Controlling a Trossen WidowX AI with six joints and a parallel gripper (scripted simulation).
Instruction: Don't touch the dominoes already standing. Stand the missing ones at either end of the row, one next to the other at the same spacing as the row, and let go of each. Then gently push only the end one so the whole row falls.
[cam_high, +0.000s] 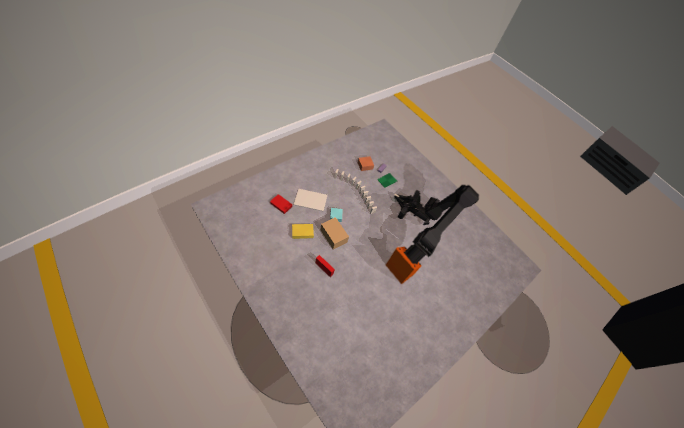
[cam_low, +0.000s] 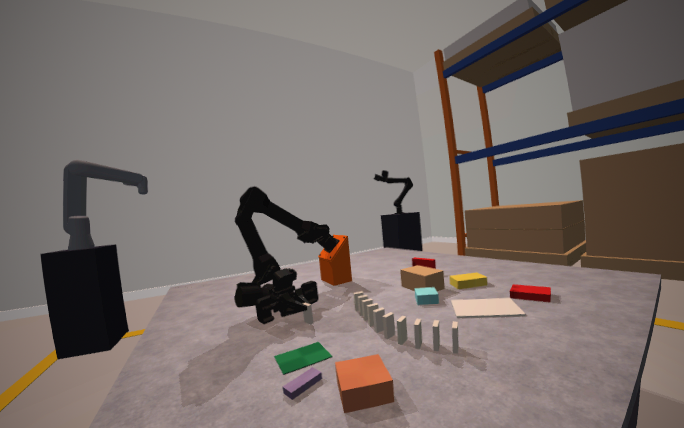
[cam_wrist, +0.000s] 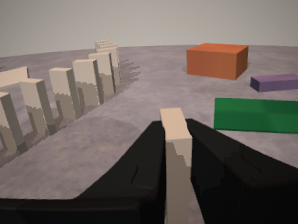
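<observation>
My gripper tip is now 130 mm short of the green tile, 60 mm to the left of it and 50 mm above it. Round my gripper tip: purple block (210 mm ahead, 80 mm to the right, 40 mm below); orange block (270 mm ahead, 30 mm below); teal block (50 mm ahead, 330 mm to the left, 30 mm below).
</observation>
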